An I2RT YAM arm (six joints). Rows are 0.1 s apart.
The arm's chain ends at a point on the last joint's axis. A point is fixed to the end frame.
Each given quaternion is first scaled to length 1.
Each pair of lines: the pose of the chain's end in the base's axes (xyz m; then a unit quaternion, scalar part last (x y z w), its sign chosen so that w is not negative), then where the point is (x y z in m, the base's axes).
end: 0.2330 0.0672 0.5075 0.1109 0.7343 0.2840 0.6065
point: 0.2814 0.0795 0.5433
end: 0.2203 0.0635 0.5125 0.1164 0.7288 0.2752 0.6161
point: 0.2685 0.0748 0.5490
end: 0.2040 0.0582 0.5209 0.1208 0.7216 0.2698 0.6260
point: 0.2517 0.0686 0.5583
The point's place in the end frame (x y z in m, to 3 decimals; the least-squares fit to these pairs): -0.035 0.021 0.046
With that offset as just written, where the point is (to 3 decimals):
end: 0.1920 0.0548 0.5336 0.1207 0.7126 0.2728 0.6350
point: 0.239 0.065 0.572
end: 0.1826 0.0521 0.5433 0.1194 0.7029 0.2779 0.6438
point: 0.228 0.062 0.583
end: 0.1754 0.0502 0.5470 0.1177 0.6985 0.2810 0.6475
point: 0.221 0.060 0.588
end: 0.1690 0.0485 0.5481 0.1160 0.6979 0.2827 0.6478
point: 0.214 0.058 0.589
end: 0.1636 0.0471 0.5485 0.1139 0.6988 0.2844 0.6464
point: 0.209 0.057 0.589
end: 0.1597 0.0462 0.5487 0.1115 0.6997 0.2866 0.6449
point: 0.205 0.057 0.589
